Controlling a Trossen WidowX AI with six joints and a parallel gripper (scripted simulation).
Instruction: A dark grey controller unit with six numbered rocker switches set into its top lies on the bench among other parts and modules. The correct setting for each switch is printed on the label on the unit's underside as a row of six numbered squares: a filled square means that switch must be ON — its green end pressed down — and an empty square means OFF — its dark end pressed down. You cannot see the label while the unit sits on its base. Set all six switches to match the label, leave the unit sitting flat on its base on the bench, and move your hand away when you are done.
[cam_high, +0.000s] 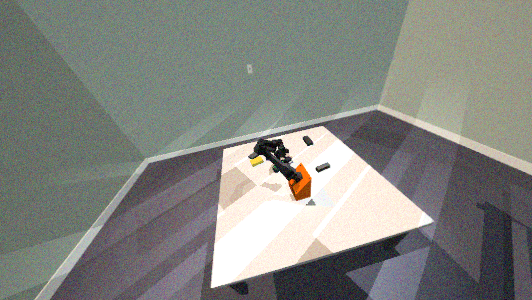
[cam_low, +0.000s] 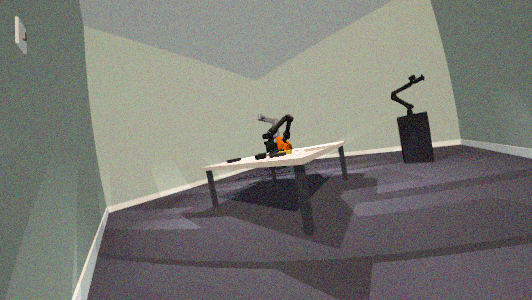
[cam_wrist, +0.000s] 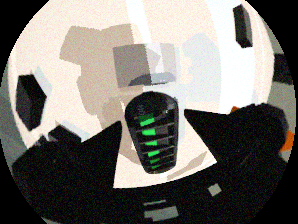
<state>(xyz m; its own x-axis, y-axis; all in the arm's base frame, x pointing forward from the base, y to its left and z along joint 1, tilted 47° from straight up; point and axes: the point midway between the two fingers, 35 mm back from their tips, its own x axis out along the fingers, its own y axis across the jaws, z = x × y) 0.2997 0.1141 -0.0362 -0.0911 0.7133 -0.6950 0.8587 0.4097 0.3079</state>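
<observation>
My gripper tip is 60 mm to the left of the grey box, 30 mm short of it and 20 mm above it. From my gripper tip the other things lie so: yellow block 250 mm to the left, 130 mm ahead, 20 mm below.
</observation>
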